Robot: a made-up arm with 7 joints. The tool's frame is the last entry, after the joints. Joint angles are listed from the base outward.
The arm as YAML. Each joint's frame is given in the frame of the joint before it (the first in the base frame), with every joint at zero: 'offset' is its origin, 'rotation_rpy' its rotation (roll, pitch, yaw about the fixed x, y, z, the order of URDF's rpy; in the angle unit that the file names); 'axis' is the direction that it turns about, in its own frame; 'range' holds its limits. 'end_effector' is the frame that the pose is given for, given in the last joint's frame.
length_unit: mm
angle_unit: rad
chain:
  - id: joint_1
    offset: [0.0, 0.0, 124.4]
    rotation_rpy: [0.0, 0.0, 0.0]
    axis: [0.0, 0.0, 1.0]
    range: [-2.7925, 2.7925]
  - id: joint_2
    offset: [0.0, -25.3, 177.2]
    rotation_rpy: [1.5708, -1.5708, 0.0]
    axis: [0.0, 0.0, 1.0]
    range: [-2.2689, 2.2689]
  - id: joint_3
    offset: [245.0, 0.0, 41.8]
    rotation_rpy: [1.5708, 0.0, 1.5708]
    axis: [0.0, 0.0, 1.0]
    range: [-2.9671, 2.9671]
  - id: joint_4
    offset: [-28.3, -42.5, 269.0]
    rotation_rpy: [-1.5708, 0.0, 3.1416]
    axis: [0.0, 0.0, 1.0]
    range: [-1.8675, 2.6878]
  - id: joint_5
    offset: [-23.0, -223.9, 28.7]
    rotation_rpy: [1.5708, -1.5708, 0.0]
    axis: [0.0, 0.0, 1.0]
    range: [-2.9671, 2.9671]
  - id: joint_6
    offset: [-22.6, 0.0, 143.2]
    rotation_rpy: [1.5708, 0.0, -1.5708]
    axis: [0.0, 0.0, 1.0]
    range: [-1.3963, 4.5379]
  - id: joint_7
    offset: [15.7, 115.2, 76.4]
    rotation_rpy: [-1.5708, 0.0, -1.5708]
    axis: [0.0, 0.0, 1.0]
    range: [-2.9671, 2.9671]
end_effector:
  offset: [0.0, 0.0, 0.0]
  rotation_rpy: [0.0, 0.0, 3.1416]
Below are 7 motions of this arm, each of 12 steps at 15 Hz.
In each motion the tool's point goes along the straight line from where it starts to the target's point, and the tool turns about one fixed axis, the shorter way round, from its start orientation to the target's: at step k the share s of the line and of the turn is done. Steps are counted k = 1, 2, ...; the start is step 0. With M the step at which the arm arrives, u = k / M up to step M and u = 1 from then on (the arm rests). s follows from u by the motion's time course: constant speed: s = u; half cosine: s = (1 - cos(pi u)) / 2; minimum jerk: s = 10 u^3 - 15 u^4 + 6 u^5.
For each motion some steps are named. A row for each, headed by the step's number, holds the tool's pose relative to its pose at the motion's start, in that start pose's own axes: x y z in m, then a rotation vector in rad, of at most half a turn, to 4 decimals.
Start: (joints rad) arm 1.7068 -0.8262 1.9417 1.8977 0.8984 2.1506 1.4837
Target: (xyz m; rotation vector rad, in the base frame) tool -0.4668 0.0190 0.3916 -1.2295 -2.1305 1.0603
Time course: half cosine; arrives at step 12
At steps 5, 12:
5: 0.0862 0.0774 0.0656 -0.3144 0.0476 -0.6124
12: 0.2326 0.2088 0.1770 -0.8483 0.1286 -1.6525

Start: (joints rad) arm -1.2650 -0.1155 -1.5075 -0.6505 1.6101 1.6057 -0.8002
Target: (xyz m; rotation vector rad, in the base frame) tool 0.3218 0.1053 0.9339 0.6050 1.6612 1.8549
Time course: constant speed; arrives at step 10
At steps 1, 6, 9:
1: 0.0256 -0.0253 -0.0023 0.0594 0.0739 0.0819
6: 0.1537 -0.1520 -0.0139 0.3562 0.4435 0.4913
9: 0.2306 -0.2280 -0.0209 0.5342 0.6652 0.7369

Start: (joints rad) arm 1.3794 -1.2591 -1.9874 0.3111 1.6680 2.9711 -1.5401
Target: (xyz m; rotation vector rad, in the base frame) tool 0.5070 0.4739 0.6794 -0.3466 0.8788 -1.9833
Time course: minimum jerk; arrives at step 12
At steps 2, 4, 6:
2: -0.0075 0.0014 0.0034 -0.0229 -0.0299 0.0468
4: -0.0443 0.0083 0.0202 -0.1352 -0.1767 0.2769
6: -0.1055 0.0199 0.0482 -0.3221 -0.4209 0.6597

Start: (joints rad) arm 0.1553 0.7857 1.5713 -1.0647 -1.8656 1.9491 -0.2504
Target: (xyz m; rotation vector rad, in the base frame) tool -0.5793 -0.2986 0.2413 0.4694 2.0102 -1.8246
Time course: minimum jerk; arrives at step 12
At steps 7, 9, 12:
7: 0.1665 0.1604 -0.0968 -0.2946 -0.2923 0.0932
9: 0.2285 0.2200 -0.1329 -0.4042 -0.4010 0.1278
12: 0.2549 0.2454 -0.1482 -0.4509 -0.4473 0.1426

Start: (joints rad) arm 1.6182 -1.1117 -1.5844 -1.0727 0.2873 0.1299 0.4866
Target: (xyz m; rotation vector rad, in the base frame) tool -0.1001 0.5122 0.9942 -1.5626 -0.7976 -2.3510
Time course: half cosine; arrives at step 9
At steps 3, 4, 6, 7, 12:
3: -0.0019 0.1127 0.0003 -0.1526 -0.0654 0.0971
4: -0.0031 0.1862 0.0004 -0.2521 -0.1081 0.1605
6: -0.0057 0.3380 0.0008 -0.4577 -0.1963 0.2914
7: -0.0067 0.3980 0.0009 -0.5389 -0.2311 0.3430
12: -0.0076 0.4507 0.0010 -0.6102 -0.2617 0.3885

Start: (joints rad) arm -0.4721 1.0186 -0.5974 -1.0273 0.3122 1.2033 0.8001
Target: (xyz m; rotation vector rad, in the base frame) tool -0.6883 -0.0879 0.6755 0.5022 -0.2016 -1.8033
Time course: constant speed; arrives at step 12
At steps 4, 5, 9, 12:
4: -0.0229 0.1637 -0.1200 -0.4866 0.0413 0.3420
5: -0.0286 0.2046 -0.1500 -0.6082 0.0516 0.4275
9: -0.0515 0.3683 -0.2699 -1.0948 0.0928 0.7696
12: -0.0686 0.4911 -0.3599 -1.4597 0.1238 1.0261

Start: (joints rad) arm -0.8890 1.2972 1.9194 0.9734 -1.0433 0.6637 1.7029
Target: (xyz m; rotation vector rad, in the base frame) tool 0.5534 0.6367 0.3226 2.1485 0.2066 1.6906
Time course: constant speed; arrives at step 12
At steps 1, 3, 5, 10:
1: -0.0444 0.0453 0.0506 -0.0452 -0.0684 -0.0097
3: -0.1333 0.1359 0.1519 -0.1356 -0.2052 -0.0290
5: -0.2222 0.2265 0.2532 -0.2260 -0.3420 -0.0483
10: -0.4445 0.4529 0.5063 -0.4520 -0.6841 -0.0966

